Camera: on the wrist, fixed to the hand. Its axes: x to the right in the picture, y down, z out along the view.
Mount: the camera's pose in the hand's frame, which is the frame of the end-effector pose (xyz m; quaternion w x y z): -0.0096 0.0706 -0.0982 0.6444 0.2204 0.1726 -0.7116
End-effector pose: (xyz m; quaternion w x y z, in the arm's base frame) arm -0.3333 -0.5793 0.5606 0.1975 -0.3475 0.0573 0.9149
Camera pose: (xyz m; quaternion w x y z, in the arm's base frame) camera -0.2949 -0.6708 0.4908 0.8450 -0.3791 0.0254 0.3764
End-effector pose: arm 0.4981 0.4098 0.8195 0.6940 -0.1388 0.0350 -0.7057
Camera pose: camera 0.5425 0.4028 0.7068 0.0304 -0.1604 0.1120 0.9802
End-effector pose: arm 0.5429 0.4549 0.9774 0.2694 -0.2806 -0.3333 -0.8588
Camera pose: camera 0.5658 0.3418 0.9399 0.3182 -0.2640 0.5573 0.7201
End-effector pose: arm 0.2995 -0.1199 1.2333 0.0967 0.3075 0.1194 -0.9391
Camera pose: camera 0.3796 -0.1583 1.1506 0.6943 -0.2966 -0.1055 0.6472
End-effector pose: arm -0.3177 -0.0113 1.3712 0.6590 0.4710 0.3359 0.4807
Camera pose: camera -0.4310 0.0155 1.4053 0.6049 0.1268 0.7713 -0.1519
